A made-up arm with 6 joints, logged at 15 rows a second.
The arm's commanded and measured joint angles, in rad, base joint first. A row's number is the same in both.
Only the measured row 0 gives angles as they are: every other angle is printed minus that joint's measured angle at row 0.
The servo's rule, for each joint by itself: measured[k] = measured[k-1] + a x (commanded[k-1-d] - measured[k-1]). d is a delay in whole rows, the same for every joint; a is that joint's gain. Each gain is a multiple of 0.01, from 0.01 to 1. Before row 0 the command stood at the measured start. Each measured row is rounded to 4 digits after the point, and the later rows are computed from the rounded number. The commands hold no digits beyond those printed.
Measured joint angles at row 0:
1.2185, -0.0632, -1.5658, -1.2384, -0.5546, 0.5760
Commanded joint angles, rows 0 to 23:
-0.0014, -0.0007, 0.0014, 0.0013, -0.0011, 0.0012
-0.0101, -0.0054, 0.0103, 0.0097, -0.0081, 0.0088
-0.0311, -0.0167, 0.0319, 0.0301, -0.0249, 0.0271
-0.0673, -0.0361, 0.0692, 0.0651, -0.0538, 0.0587
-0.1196, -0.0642, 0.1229, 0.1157, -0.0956, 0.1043
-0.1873, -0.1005, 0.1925, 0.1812, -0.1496, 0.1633
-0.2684, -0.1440, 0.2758, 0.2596, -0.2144, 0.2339
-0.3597, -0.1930, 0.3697, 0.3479, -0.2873, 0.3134
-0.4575, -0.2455, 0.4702, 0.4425, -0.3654, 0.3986
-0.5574, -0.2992, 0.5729, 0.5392, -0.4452, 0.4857
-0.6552, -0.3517, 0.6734, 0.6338, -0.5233, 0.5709
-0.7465, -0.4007, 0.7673, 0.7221, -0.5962, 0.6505
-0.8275, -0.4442, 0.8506, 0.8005, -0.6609, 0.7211
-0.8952, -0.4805, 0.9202, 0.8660, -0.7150, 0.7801
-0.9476, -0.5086, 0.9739, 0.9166, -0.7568, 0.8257
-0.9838, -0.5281, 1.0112, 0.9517, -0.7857, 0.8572
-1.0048, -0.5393, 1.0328, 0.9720, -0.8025, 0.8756
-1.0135, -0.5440, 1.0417, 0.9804, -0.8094, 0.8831
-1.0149, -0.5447, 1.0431, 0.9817, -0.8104, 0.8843
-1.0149, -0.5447, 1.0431, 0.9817, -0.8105, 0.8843
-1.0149, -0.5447, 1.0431, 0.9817, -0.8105, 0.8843
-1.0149, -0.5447, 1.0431, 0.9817, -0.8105, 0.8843
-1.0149, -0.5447, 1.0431, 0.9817, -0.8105, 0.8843
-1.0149, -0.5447, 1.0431, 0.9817, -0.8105, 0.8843
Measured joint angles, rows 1 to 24:
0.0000, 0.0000, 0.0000, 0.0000, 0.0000, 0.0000
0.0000, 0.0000, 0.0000, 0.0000, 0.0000, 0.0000
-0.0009, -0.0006, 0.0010, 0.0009, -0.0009, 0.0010
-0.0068, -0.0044, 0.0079, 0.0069, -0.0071, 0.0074
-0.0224, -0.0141, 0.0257, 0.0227, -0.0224, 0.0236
-0.0511, -0.0315, 0.0579, 0.0515, -0.0494, 0.0524
-0.0949, -0.0573, 0.1060, 0.0952, -0.0891, 0.0950
-0.1540, -0.0914, 0.1700, 0.1537, -0.1411, 0.1510
-0.2272, -0.1330, 0.2483, 0.2257, -0.2041, 0.2190
-0.3120, -0.1804, 0.3381, 0.3088, -0.2757, 0.2964
-0.4051, -0.2318, 0.4359, 0.3997, -0.3528, 0.3802
-0.5026, -0.2850, 0.5373, 0.4946, -0.4323, 0.4667
-0.6003, -0.3377, 0.6380, 0.5893, -0.5106, 0.5521
-0.6939, -0.3875, 0.7337, 0.6796, -0.5842, 0.6328
-0.7794, -0.4323, 0.8202, 0.7618, -0.6502, 0.7052
-0.8535, -0.4704, 0.8942, 0.8327, -0.7059, 0.7666
-0.9137, -0.5006, 0.9532, 0.8898, -0.7497, 0.8151
-0.9586, -0.5223, 0.9961, 0.9319, -0.7807, 0.8496
-0.9882, -0.5357, 1.0233, 0.9592, -0.7994, 0.8709
-1.0044, -0.5423, 1.0369, 0.9736, -0.8080, 0.8809
-1.0111, -0.5442, 1.0415, 0.9791, -0.8101, 0.8837
-1.0135, -0.5446, 1.0427, 0.9809, -0.8104, 0.8842
-1.0144, -0.5447, 1.0430, 0.9814, -0.8105, 0.8843
-1.0147, -0.5447, 1.0431, 0.9816, -0.8105, 0.8843
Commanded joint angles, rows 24 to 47:
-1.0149, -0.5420, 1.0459, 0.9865, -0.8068, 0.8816
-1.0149, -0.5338, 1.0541, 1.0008, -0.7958, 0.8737
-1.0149, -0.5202, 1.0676, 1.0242, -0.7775, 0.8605
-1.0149, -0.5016, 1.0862, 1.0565, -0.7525, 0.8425
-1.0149, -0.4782, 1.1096, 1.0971, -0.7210, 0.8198
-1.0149, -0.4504, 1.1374, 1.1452, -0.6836, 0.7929
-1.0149, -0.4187, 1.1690, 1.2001, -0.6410, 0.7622
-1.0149, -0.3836, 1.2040, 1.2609, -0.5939, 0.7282
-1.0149, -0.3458, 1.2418, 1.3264, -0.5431, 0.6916
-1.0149, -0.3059, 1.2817, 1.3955, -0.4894, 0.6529
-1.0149, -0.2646, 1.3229, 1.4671, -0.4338, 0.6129
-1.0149, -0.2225, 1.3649, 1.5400, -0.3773, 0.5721
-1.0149, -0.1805, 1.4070, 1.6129, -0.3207, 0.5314
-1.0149, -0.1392, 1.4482, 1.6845, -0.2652, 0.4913
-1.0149, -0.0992, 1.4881, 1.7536, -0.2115, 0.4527
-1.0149, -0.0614, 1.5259, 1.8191, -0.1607, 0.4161
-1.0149, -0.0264, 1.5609, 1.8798, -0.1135, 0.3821
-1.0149, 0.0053, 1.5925, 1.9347, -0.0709, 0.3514
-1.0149, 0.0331, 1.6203, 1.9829, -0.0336, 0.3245
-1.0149, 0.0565, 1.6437, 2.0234, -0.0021, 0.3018
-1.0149, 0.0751, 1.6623, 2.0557, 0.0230, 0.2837
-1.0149, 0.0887, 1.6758, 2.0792, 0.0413, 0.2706
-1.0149, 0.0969, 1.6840, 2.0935, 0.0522, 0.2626
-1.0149, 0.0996, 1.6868, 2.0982, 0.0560, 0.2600
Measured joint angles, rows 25 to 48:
-1.0148, -0.5447, 1.0431, 0.9817, -0.8105, 0.8843
-1.0149, -0.5447, 1.0431, 0.9817, -0.8105, 0.8843
-1.0149, -0.5426, 1.0452, 0.9850, -0.8073, 0.8821
-1.0149, -0.5356, 1.0518, 0.9957, -0.7974, 0.8752
-1.0149, -0.5234, 1.0635, 1.0151, -0.7803, 0.8631
-1.0149, -0.5062, 1.0803, 1.0433, -0.7564, 0.8462
-1.0149, -0.4841, 1.1020, 1.0799, -0.7260, 0.8246
-1.0149, -0.4575, 1.1282, 1.1243, -0.6895, 0.7986
-1.0149, -0.4268, 1.1584, 1.1758, -0.6478, 0.7688
-1.0149, -0.3927, 1.1921, 1.2337, -0.6014, 0.7355
-1.0149, -0.3556, 1.2289, 1.2967, -0.5513, 0.6995
-1.0149, -0.3163, 1.2680, 1.3639, -0.4981, 0.6613
-1.0149, -0.2755, 1.3086, 1.4341, -0.4428, 0.6216
-1.0149, -0.2336, 1.3503, 1.5061, -0.3865, 0.5810
-1.0149, -0.1917, 1.3923, 1.5787, -0.3299, 0.5403
-1.0149, -0.1502, 1.4337, 1.6506, -0.2743, 0.5001
-1.0149, -0.1099, 1.4740, 1.7206, -0.2203, 0.4612
-1.0149, -0.0716, 1.5124, 1.7876, -0.1690, 0.4242
-1.0149, -0.0359, 1.5483, 1.8503, -0.1213, 0.3897
-1.0149, -0.0034, 1.5810, 1.9077, -0.0780, 0.3583
-1.0149, 0.0254, 1.6101, 1.9588, -0.0398, 0.3306
-1.0149, 0.0500, 1.6350, 2.0027, -0.0074, 0.3070
-1.0149, 0.0698, 1.6552, 2.0387, 0.0187, 0.2879
-1.0149, 0.0847, 1.6704, 2.0662, 0.0381, 0.2737

